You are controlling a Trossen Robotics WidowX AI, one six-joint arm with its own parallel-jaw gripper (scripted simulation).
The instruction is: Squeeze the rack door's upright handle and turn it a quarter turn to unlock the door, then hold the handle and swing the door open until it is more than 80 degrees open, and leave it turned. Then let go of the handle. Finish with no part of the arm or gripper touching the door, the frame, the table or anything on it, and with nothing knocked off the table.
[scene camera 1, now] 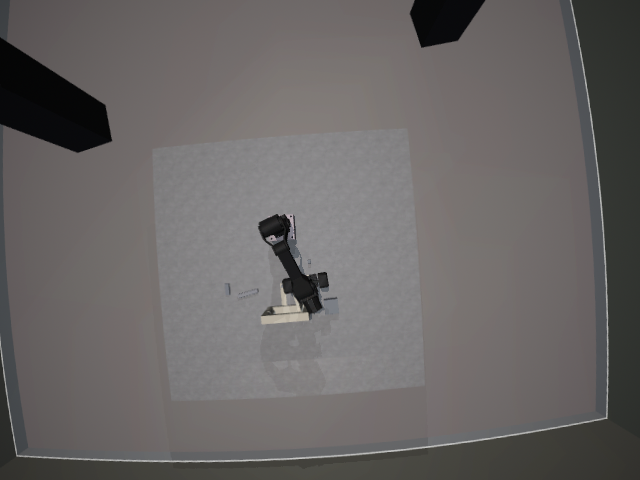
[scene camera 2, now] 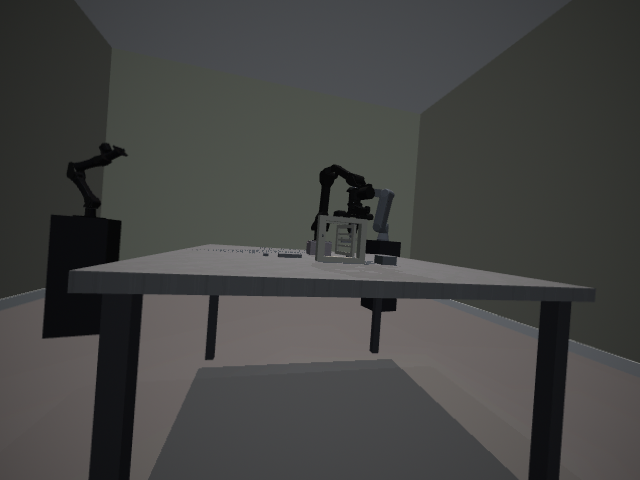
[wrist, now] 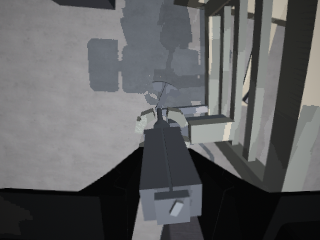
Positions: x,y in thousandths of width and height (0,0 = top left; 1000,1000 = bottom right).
Scene:
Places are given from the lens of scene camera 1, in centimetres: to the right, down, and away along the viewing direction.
cream rack frame (scene camera 1: 441,653): -16, 32, 122

